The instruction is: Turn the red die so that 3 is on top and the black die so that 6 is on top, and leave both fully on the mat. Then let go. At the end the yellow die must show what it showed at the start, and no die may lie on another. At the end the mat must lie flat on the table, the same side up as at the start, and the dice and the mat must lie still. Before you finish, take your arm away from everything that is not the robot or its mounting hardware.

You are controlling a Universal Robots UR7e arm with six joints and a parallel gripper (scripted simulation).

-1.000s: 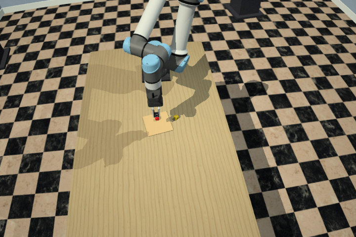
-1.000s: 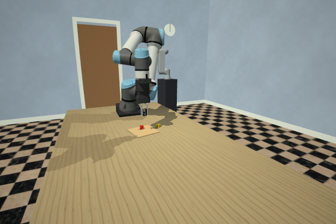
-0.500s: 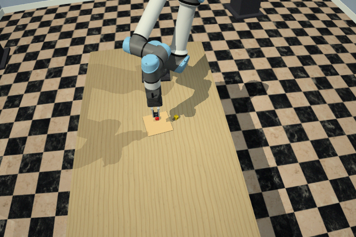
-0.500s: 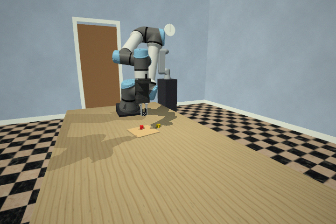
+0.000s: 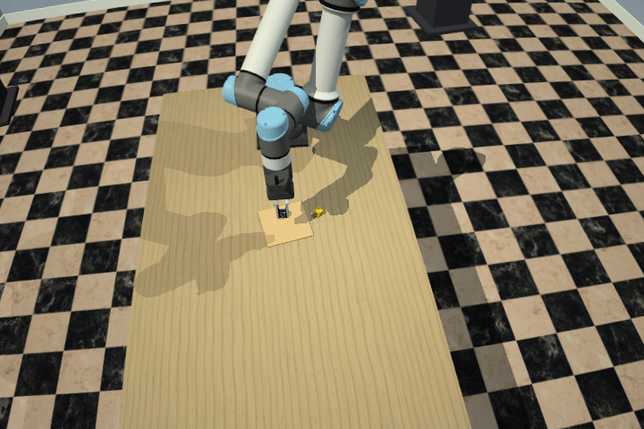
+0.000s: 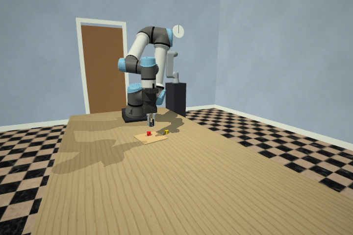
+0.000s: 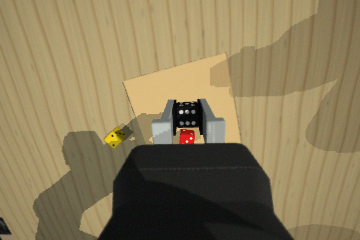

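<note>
My gripper is now 30 mm past the tan mat, 10 mm to the right of it and 100 mm above it. The rest, counted from my hand: black die 10 mm below; then red die 60 mm behind, 10 mm to the left, 80 mm below; then yellow die 30 mm behind, 120 mm to the left, 90 mm below.
</note>
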